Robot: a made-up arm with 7 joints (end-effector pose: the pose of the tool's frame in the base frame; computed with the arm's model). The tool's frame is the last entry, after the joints. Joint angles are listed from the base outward.
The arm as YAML. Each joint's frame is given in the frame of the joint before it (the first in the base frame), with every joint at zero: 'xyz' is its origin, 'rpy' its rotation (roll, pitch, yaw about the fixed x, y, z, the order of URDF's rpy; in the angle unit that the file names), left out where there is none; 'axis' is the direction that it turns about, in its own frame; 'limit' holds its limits. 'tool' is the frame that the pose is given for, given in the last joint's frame.
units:
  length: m
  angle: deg
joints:
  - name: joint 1
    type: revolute
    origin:
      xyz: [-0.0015, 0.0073, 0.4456]
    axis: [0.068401, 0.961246, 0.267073]
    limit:
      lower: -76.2
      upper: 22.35
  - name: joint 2
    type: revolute
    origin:
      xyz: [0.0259, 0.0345, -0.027]
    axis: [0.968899, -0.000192, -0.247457]
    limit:
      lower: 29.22
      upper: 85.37
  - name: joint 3
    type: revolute
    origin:
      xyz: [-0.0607, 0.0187, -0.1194]
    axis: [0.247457, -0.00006, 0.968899]
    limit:
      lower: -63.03
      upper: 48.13
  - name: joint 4
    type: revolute
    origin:
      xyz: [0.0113, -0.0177, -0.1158]
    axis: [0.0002, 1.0, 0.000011]
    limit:
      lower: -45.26
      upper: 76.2
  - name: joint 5
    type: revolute
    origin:
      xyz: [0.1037, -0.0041, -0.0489]
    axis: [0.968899, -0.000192, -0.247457]
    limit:
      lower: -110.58
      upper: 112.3
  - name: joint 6
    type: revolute
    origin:
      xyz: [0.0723, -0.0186, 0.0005]
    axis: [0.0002, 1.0, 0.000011]
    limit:
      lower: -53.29
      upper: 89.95
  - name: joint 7
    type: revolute
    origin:
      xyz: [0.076, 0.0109, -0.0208]
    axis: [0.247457, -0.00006, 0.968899]
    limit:
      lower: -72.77
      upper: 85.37
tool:
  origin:
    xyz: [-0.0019, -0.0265, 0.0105]
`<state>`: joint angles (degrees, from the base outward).
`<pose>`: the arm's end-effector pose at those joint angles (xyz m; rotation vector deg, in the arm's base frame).
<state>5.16 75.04 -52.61 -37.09 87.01 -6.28 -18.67</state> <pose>0.0181 0.1128 0.1474 107.91 -30.52 -110.67</pose>
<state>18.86 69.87 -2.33 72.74 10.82 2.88 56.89</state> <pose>-0.0669 0.5134 0.2057 130.46 47.36 34.43</pose>
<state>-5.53 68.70 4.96 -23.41 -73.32 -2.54 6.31</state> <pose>0.2665 0.1593 0.3762 -8.15 -19.70 -14.39</pose>
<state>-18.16 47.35 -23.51 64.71 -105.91 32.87 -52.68</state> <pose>0.1674 0.3199 0.0838 -73.67 20.11 6.96</pose>
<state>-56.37 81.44 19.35 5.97 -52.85 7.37 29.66</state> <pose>0.2761 0.2314 0.6847 8.25 -67.73 36.19</pose>
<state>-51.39 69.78 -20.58 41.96 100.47 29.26 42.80</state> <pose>0.3856 0.3734 0.3942 -165.86 28.83 -26.43</pose>
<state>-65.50 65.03 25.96 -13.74 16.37 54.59 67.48</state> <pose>0.2782 0.2461 0.6757 32.15 -58.89 123.41</pose>
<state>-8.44 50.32 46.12 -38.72 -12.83 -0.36 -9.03</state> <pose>0.2061 0.1858 0.4726 54.17 -60.70 -0.09</pose>
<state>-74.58 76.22 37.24 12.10 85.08 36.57 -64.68</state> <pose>0.1745 0.3276 0.7057 54.95 13.41 62.61</pose>
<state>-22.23 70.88 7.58 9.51 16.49 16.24 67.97</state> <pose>0.3618 0.3093 0.3774 91.03 -52.01 69.60</pose>
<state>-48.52 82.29 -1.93 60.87 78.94 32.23 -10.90</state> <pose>0.2496 0.4753 0.4508 120.16 70.30 51.67</pose>
